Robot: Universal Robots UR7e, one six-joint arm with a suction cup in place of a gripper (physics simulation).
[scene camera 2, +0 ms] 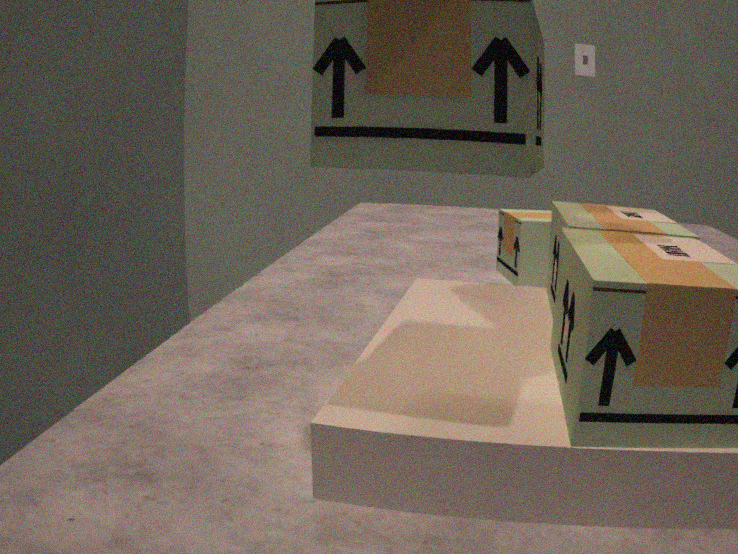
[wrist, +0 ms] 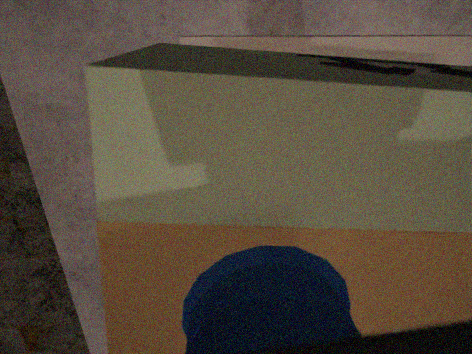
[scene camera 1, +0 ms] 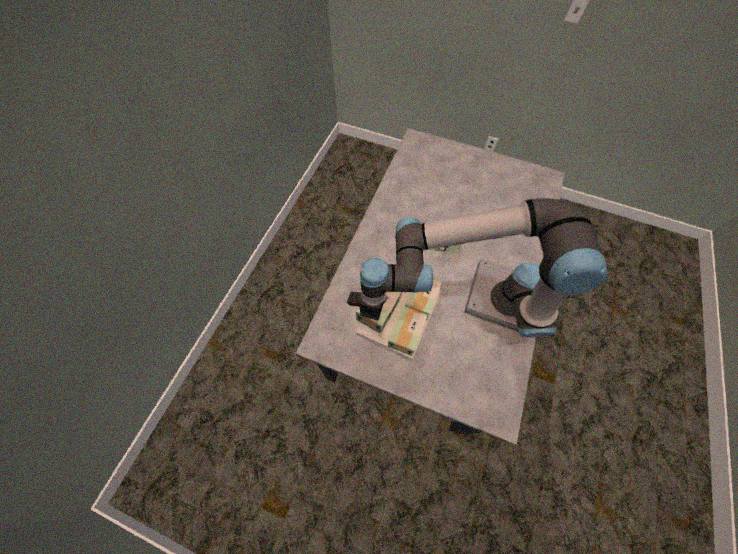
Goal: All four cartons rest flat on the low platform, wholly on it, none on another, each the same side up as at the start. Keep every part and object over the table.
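Frame: origin at the arm's base, x down, y right, z back, level; metres.
Seen in the pictures: hand, tool point: (scene camera 2: 426,28) (wrist: 260,272); arm's base, link origin: (scene camera 1: 508,299).
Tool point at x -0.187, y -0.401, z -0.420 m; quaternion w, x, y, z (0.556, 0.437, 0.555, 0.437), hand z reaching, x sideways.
Note:
Pixels of each thing's top centre, then the offset from my tool point to it. Level surfaces: height alone.
- green carton with orange tape, top centre: (wrist: 454,334) (scene camera 2: 449,16) (scene camera 1: 379,301) dx -0.014, dy +0.041, dz +0.003 m
- low platform, top centre: (scene camera 2: 543,341) (scene camera 1: 400,310) dx +0.199, dy +0.130, dz +0.060 m
- fourth carton, top centre: (scene camera 2: 561,215) (scene camera 1: 444,232) dx +0.162, dy +0.541, dz +0.055 m
- table, surface height: dx +0.246 m
My suction cup (wrist: 267,300) is on a green carton with orange tape (scene camera 1: 374,323) (scene camera 2: 417,113) (wrist: 280,150) and holds it level, arrows up, in the air above the bare left part of the low platform (scene camera 1: 370,337) (scene camera 2: 476,477). In scene camera 1 the cup is hidden below the dark tool body. Two cartons rest flat on the platform's right part, a near one (scene camera 1: 408,330) (scene camera 2: 685,333) and a farther one (scene camera 1: 421,301) (scene camera 2: 596,215), in a row. A fourth carton (scene camera 1: 448,246) (scene camera 2: 533,244) stands upright on the table beyond the platform, partly hidden by the arm in scene camera 1.
The table (scene camera 1: 464,369) (scene camera 2: 208,405) carries the platform and the robot's base plate (scene camera 1: 482,292). The table's left edge runs close to the held carton and shows at the left in the wrist view. The arm reaches across the table over the fourth carton.

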